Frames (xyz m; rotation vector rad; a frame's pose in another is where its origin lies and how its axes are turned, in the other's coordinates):
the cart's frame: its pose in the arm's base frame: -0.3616 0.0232 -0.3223 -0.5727 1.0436 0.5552
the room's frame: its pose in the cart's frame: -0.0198 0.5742 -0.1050 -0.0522 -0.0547 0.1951
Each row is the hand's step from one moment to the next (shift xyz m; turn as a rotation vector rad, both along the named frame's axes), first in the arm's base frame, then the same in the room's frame.
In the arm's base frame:
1: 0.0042 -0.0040 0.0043 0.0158 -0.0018 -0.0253
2: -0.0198 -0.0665 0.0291 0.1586 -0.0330 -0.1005
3: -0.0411 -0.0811 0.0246 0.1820 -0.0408 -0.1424
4: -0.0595 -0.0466 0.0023 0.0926 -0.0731 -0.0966
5: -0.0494 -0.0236 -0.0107 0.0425 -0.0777 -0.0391
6: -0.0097 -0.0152 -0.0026 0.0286 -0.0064 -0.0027
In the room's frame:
1: -0.0040 -0.0059 0.0015 0.0268 -0.0129 -0.0031
2: -0.0534 -0.0281 -0.0450 0.1258 -0.1411 0.0248
3: -0.0602 -0.0211 -0.0693 0.1678 -0.1633 0.0147
4: -0.0343 0.0156 -0.0656 0.0903 -0.1164 -0.0394
5: -0.0122 0.0228 -0.0494 0.0225 -0.0819 -0.0465
6: -0.0054 -0.0023 -0.0173 0.0086 -0.0260 0.0108

